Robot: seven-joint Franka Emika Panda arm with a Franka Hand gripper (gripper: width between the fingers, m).
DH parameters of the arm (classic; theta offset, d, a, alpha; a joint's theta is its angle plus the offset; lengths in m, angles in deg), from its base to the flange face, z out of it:
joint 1: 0 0.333 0 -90
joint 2: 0 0 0 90
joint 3: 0 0.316 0.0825 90
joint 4: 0 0 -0.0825 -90
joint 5: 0 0.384 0 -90
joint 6: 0 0 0.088 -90
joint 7: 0 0.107 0 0
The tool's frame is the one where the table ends.
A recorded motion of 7 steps. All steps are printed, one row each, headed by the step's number.
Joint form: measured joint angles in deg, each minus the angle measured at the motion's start. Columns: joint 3, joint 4, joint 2, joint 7, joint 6, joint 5, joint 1.
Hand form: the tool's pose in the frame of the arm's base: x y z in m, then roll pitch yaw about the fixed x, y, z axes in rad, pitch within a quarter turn. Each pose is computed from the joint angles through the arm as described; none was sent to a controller.
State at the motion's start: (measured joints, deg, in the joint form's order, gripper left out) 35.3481 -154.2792 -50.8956 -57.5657 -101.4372 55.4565 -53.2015
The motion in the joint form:
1: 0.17 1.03 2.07 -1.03 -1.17 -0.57 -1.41
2: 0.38 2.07 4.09 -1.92 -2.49 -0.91 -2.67
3: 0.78 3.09 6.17 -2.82 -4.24 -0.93 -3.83
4: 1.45 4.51 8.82 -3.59 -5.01 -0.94 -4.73
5: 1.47 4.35 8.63 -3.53 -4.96 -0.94 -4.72
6: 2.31 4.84 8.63 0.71 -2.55 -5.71 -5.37
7: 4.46 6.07 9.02 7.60 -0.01 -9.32 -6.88
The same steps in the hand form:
1: 0.3406 -0.0461 0.4354 -2.7854 -0.3166 0.1611
2: 0.3470 -0.0565 0.4354 -2.7911 -0.3240 0.1568
3: 0.3542 -0.0663 0.4348 -2.7990 -0.3364 0.1521
4: 0.3634 -0.0717 0.4326 -2.7878 -0.3389 0.1573
5: 0.3625 -0.0714 0.4322 -2.7884 -0.3372 0.1563
6: 0.3584 -0.0697 0.4277 -2.7975 -0.2315 0.1430
7: 0.3595 -0.0655 0.4235 -2.8011 -0.1146 0.0803

